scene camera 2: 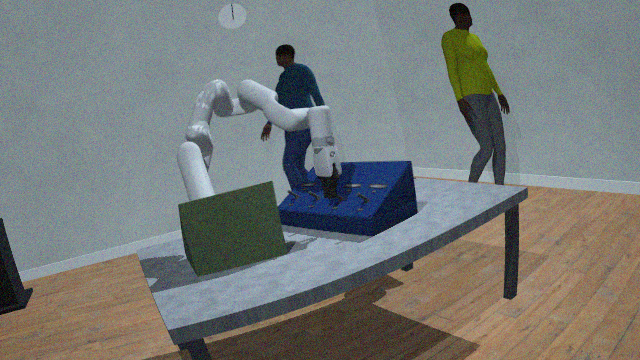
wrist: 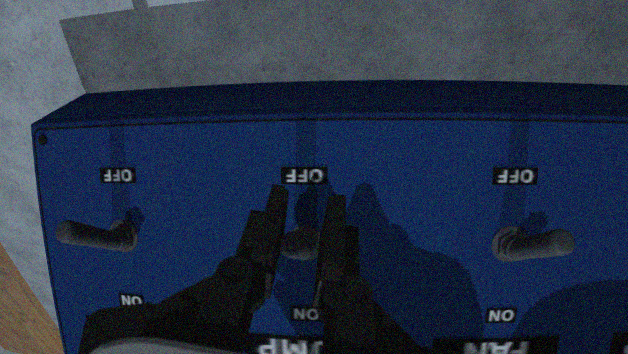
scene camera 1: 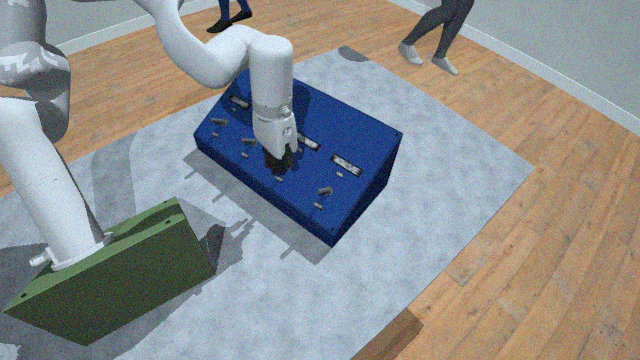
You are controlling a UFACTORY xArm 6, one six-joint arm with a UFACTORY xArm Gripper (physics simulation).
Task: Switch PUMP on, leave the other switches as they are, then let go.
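Observation:
The blue switch panel slopes on the table. My gripper is shut on the PUMP switch, one dark finger on each side of its short grey lever. The fingers hide part of the PUMP label and part of the lever. The OFF mark and the ON mark show above and below the lever in the wrist view. How far the lever tilts is hard to tell.
The neighbouring levers stand close: VALVE and FAN. A further lever stands beyond FAN. A green block stands by the arm's base. Two people stand behind the table.

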